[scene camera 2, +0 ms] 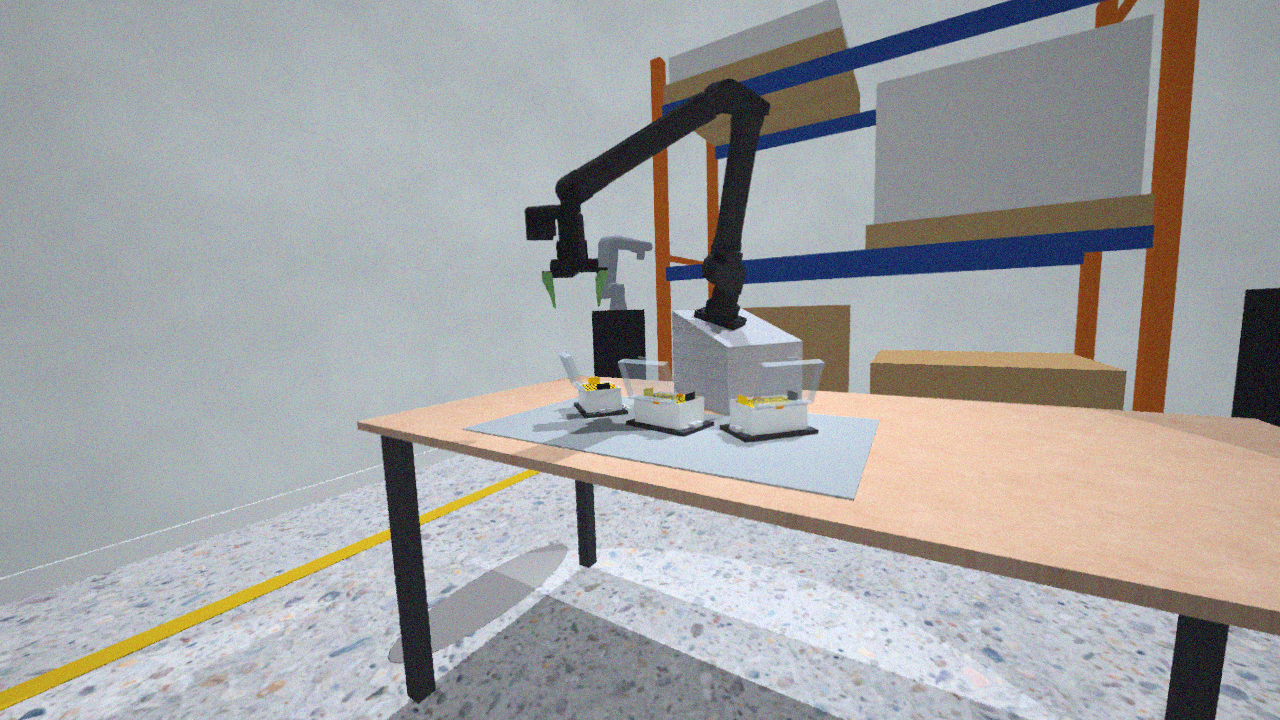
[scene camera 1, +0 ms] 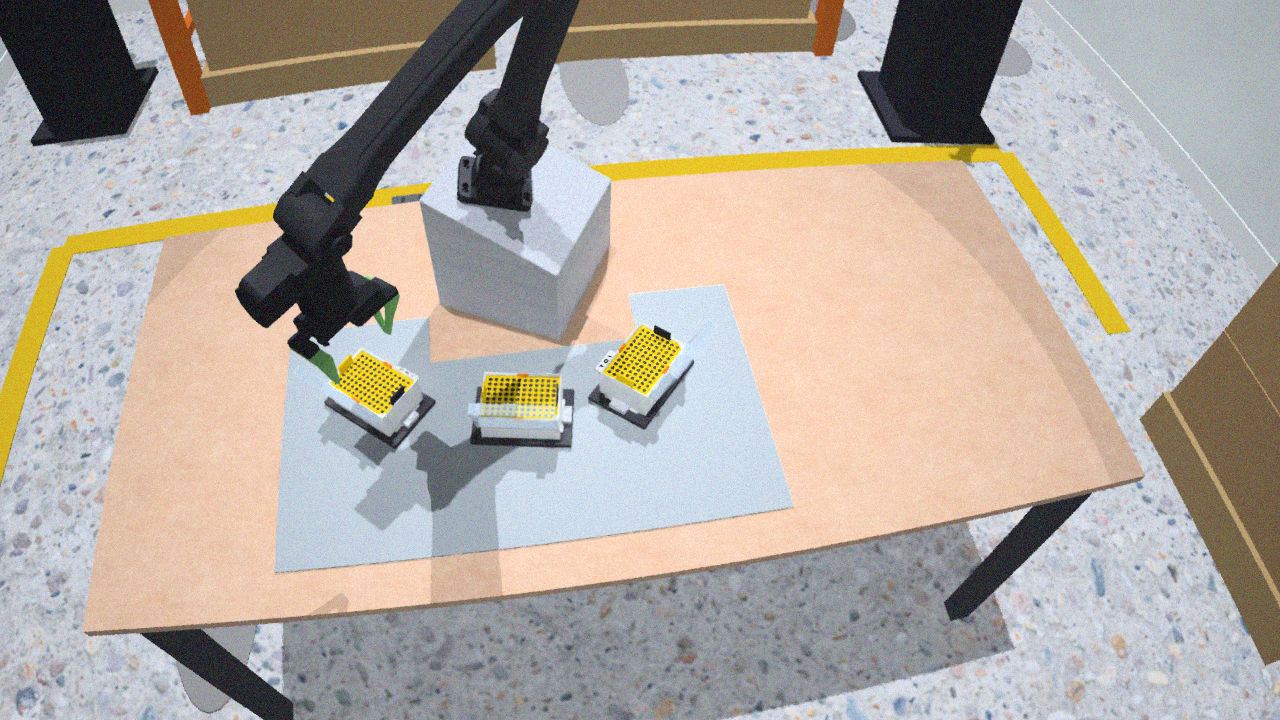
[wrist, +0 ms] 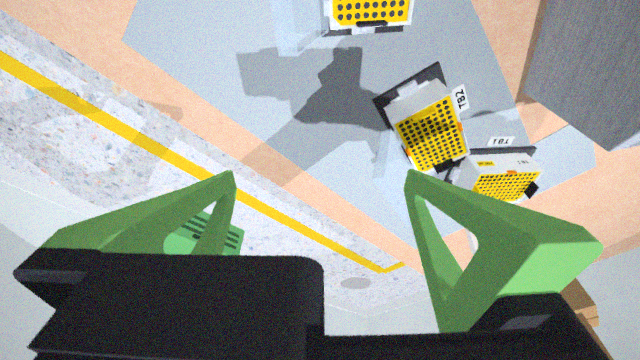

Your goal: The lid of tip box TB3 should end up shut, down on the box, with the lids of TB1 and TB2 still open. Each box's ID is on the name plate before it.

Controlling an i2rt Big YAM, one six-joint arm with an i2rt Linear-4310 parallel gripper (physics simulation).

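Seen in the pictures: gripper, fingertip midpoint: point(scene camera 2: 577, 307) point(scene camera 1: 362, 357) point(wrist: 320, 179); arm's base, link origin: point(scene camera 2: 719, 320) point(scene camera 1: 493, 186).
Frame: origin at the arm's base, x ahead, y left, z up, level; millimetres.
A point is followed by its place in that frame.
Three white tip boxes with yellow racks stand on dark bases. TB2 point(scene camera 1: 521, 425) {x 375, y 30, z -126 mm} point(scene camera 2: 669, 413) {x 351, y 59, z -175 mm} point(wrist: 432, 130) is in the middle and TB1 point(scene camera 1: 642, 360) {x 250, y 220, z -156 mm} point(scene camera 2: 768, 417) point(wrist: 507, 185) {x 236, y 222, z -155 mm} is at the right in both scene views; their plates read in the wrist view. The left one, TB3 by elimination point(scene camera 1: 371, 385) {x 267, y -206, z -155 mm} point(scene camera 2: 599, 399) point(wrist: 372, 11) {x 288, y -167, z -156 mm}, is cut off in the wrist view, its plate unseen. Its clear lid point(scene camera 2: 570, 369) {x 359, y -203, z -99 mm} stands open, as do TB2's lid point(scene camera 2: 644, 376) {x 385, y 25, z -98 mm} and TB1's lid point(scene camera 2: 792, 381) {x 295, y 284, z -103 mm}. My gripper point(scene camera 1: 362, 356) {x 366, y -167, z 42 mm} point(scene camera 2: 577, 306) {x 366, y -167, z 42 mm} point(wrist: 320, 179) {x 366, y -167, z 42 mm} is open and empty, high above the table near TB3.
The boxes stand on a blue-grey mat point(scene camera 1: 626, 483) {x 434, y 178, z -213 mm} point(scene camera 2: 805, 470) {x 428, y 345, z -213 mm} on the wooden table point(scene camera 1: 895, 358) {x 234, y 666, z -216 mm} point(scene camera 2: 1029, 501) {x 390, y 602, z -216 mm}. The arm's grey pedestal point(scene camera 1: 496, 277) {x 108, y -3, z -100 mm} point(wrist: 585, 75) {x 126, y 36, z -125 mm} stands behind the boxes. A shelf rack point(scene camera 2: 1168, 179) stands beyond the table.
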